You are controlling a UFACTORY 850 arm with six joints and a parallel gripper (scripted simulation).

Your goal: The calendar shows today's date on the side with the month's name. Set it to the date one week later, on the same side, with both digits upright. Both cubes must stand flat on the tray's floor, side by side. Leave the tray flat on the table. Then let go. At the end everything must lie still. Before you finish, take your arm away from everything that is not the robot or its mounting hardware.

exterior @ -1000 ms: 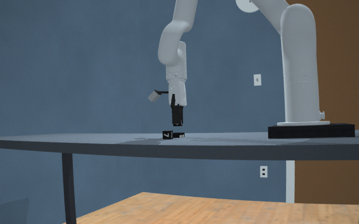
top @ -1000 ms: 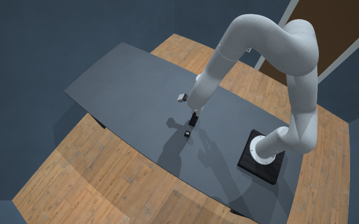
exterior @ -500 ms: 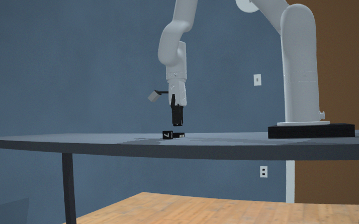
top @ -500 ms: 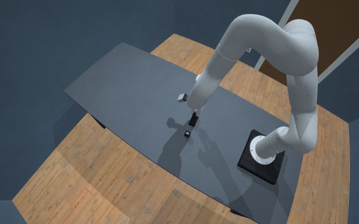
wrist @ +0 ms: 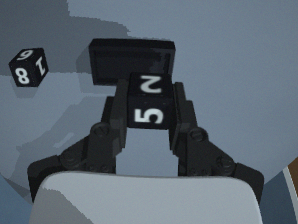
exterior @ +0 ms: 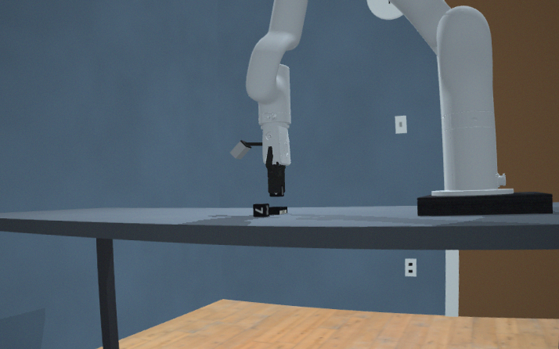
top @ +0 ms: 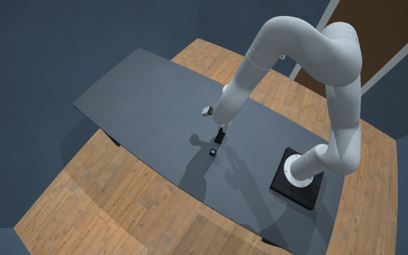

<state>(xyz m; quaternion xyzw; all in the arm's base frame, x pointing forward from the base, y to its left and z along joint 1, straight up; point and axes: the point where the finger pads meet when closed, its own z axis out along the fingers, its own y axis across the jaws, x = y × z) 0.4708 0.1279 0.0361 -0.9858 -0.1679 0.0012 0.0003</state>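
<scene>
Now: the black tray 60 mm below my hand, 20 mm to the left of it and 10 mm behind it. Also, from my hand: calendar cube 120 mm to the left, 60 mm below, 40 mm behind.
</scene>
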